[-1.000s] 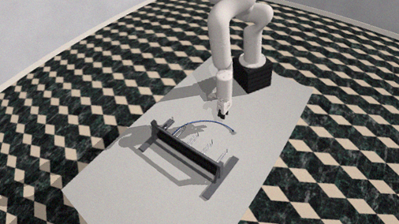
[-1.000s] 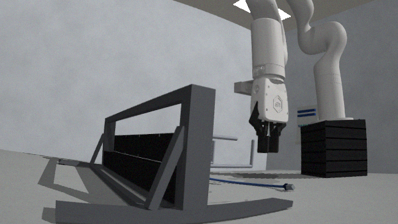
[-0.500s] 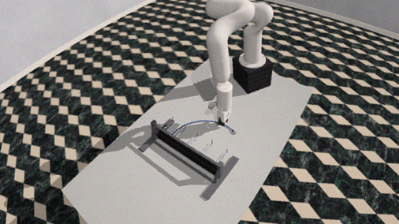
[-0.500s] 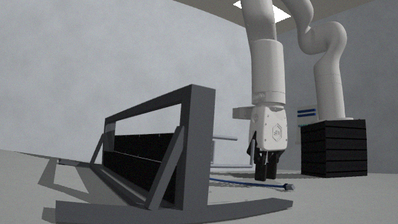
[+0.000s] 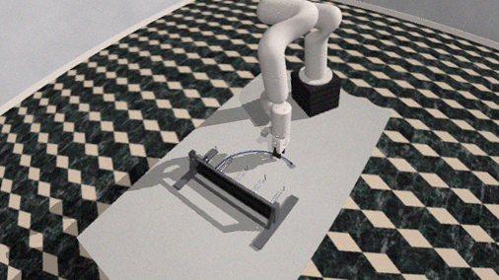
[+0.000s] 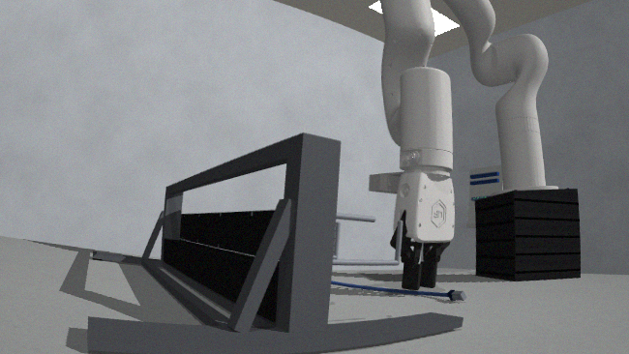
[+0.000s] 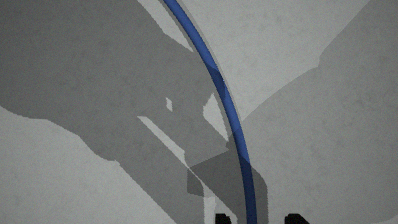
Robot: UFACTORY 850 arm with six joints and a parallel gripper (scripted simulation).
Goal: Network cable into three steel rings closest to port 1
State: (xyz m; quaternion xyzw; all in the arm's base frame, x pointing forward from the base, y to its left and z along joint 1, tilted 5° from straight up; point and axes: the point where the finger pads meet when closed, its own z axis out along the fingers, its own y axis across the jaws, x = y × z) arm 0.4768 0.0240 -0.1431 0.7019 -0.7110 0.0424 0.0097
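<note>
Right now the grey plug is 20 mm ahead of my hand, 80 mm to the left of it and 20 mm below it. Round my hand: dark grey rack: 300 mm ahead, 70 mm to the right, 40 mm above.
</note>
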